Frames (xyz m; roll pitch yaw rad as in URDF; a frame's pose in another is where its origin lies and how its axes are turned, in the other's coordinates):
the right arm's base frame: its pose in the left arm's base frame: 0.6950 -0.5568 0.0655 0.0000 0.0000 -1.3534
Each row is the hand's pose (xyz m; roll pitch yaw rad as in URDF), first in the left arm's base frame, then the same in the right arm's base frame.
Working: the left arm's base frame: its pose in the right arm's base frame: -0.6936 -0.5585 -0.0655 0.0000 0.0000 1.3534

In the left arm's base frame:
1: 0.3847 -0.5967 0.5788 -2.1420 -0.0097 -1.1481
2: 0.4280 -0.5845 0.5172 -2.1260 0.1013 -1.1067
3: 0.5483 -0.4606 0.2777 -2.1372 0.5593 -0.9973
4: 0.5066 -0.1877 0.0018 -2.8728 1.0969 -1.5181
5: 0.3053 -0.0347 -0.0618 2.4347 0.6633 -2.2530
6: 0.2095 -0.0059 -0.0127 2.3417 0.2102 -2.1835
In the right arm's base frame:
1: -0.0280 -0.3116 0.5133 -2.1420 -0.0097 0.2053
2: -0.0305 -0.2667 0.4517 -2.1260 0.1013 0.2467
3: -0.1256 -0.1225 0.2122 -2.1372 0.5593 0.3561
4: -0.4010 -0.1044 -0.0637 -2.8728 1.0969 -0.1647
5: -0.5939 -0.2679 -0.1273 2.4347 0.6633 -0.8996
6: -0.6426 -0.3552 -0.0782 2.3417 0.2102 -0.8301

